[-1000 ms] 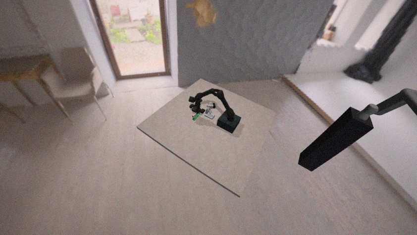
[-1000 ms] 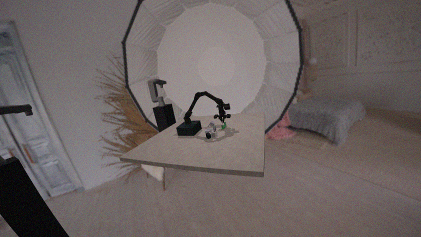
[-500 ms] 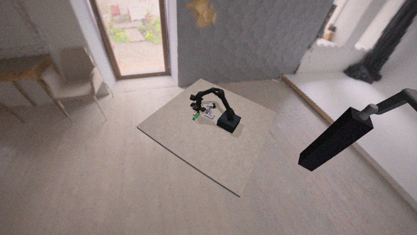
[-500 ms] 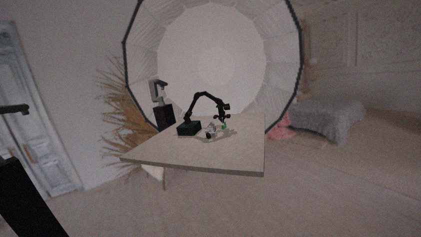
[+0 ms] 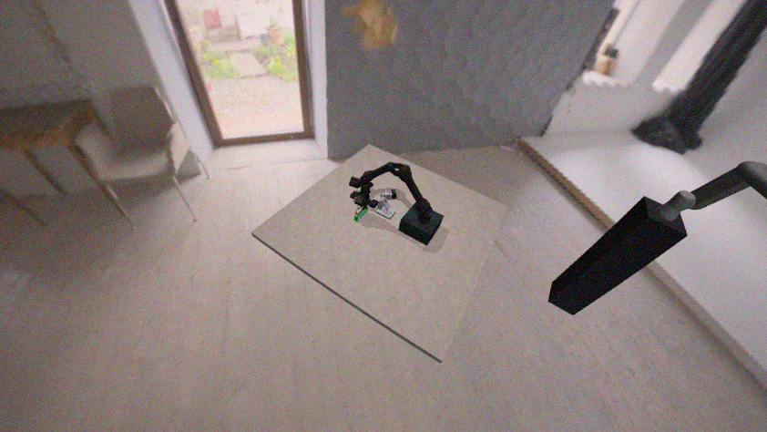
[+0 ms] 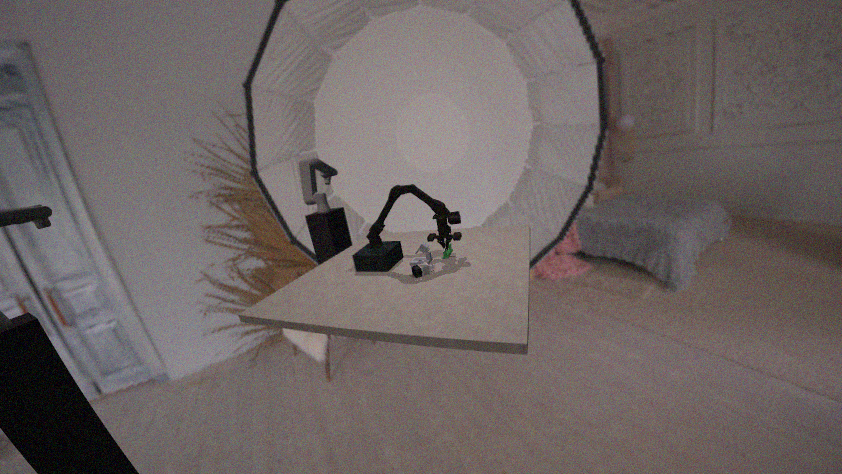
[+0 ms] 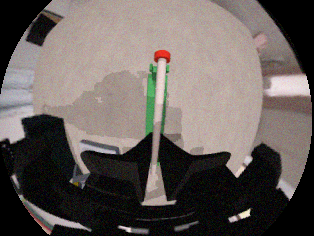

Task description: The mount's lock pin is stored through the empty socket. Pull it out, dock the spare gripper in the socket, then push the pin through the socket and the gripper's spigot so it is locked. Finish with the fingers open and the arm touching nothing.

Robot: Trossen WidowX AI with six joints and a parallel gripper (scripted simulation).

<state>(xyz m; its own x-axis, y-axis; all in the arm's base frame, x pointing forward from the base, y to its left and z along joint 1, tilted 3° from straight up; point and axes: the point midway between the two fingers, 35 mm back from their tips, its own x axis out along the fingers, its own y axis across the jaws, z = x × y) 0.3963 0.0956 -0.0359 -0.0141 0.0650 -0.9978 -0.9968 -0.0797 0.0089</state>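
Right now the green strip is 2 cm to the left of my gripper tip and 1 cm below it. Round my gripper tip: spare gripper (4 cm behind, 24 cm to the right, 1 cm below); grey mount (10 cm behind, 9 cm to the right, 2 cm above).
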